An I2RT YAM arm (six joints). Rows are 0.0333 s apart.
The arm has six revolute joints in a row. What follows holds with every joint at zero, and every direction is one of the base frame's. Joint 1 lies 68 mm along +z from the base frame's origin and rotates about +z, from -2.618 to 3.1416 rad. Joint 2 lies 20 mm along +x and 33.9 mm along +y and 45.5 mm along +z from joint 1 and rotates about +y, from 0 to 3.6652 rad. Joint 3 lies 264 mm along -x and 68.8 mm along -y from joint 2 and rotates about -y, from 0 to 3.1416 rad. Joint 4 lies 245 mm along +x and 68.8 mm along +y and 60 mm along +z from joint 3 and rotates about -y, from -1.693 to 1.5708 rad. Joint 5 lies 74 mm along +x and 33.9 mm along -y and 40.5 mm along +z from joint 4 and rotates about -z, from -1.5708 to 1.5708 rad. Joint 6 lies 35.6 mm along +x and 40.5 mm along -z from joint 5 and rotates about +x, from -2.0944 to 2.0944 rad. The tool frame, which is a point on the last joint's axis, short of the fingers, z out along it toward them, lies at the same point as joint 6; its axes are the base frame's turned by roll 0, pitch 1.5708 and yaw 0 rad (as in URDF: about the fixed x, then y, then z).
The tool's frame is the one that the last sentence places.
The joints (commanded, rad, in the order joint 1, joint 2, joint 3, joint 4, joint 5, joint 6), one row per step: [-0.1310, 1.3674, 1.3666, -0.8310, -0.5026, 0.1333]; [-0.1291, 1.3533, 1.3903, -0.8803, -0.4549, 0.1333]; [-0.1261, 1.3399, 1.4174, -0.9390, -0.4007, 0.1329]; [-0.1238, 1.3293, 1.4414, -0.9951, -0.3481, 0.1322]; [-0.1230, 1.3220, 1.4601, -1.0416, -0.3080, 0.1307]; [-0.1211, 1.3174, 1.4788, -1.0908, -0.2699, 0.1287]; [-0.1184, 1.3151, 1.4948, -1.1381, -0.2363, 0.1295]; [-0.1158, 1.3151, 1.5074, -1.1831, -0.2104, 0.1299]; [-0.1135, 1.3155, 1.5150, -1.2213, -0.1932, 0.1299]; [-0.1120, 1.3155, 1.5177, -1.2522, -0.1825, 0.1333]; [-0.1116, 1.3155, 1.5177, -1.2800, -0.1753, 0.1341]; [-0.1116, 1.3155, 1.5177, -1.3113, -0.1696, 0.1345]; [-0.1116, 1.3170, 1.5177, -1.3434, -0.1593, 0.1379]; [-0.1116, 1.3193, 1.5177, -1.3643, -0.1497, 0.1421]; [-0.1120, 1.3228, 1.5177, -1.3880, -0.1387, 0.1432]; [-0.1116, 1.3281, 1.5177, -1.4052, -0.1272, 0.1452]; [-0.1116, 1.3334, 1.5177, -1.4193, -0.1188, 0.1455]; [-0.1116, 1.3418, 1.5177, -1.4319, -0.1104, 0.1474]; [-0.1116, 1.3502, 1.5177, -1.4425, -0.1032, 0.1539]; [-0.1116, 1.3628, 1.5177, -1.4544, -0.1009, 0.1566]
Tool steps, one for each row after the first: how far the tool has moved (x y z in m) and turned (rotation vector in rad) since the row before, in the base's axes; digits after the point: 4 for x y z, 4 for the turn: [-0.0066, -0.0001, 0.0070, -0.0337, 0.0160, -0.0300]; [-0.0075, 0.0000, 0.0071, -0.0384, 0.0231, -0.0324]; [-0.0070, -0.0003, 0.0056, -0.0377, 0.0261, -0.0310]; [-0.0058, -0.0004, 0.0039, -0.0294, 0.0238, -0.0232]; [-0.0055, -0.0002, 0.0031, -0.0281, 0.0290, -0.0198]; [-0.0048, 0.0001, 0.0020, -0.0231, 0.0322, -0.0176]; [-0.0041, 0.0002, 0.0007, -0.0173, 0.0347, -0.0123]; [-0.0034, 0.0003, -0.0002, -0.0109, 0.0325, -0.0069]; [-0.0029, 0.0003, -0.0010, -0.0042, 0.0295, -0.0068]; [-0.0026, 0.0001, -0.0015, -0.0028, 0.0284, -0.0038]; [-0.0030, 0.0001, -0.0016, -0.0014, 0.0317, -0.0030]; [-0.0028, -0.0001, -0.0019, -0.0040, 0.0348, -0.0075]; [-0.0015, -0.0002, -0.0014, -0.0044, 0.0245, -0.0077]; [-0.0015, -0.0003, -0.0018, -0.0066, 0.0283, -0.0056]; [-0.0004, -0.0003, -0.0018, -0.0074, 0.0237, -0.0056]; [-0.0001, -0.0003, -0.0016, -0.0056, 0.0202, -0.0031]; [0.0008, -0.0004, -0.0022, -0.0049, 0.0219, -0.0045]; [0.0010, -0.0004, -0.0021, -0.0027, 0.0201, -0.0083]; [0.0019, -0.0003, -0.0030, 0.0013, 0.0248, -0.0032]
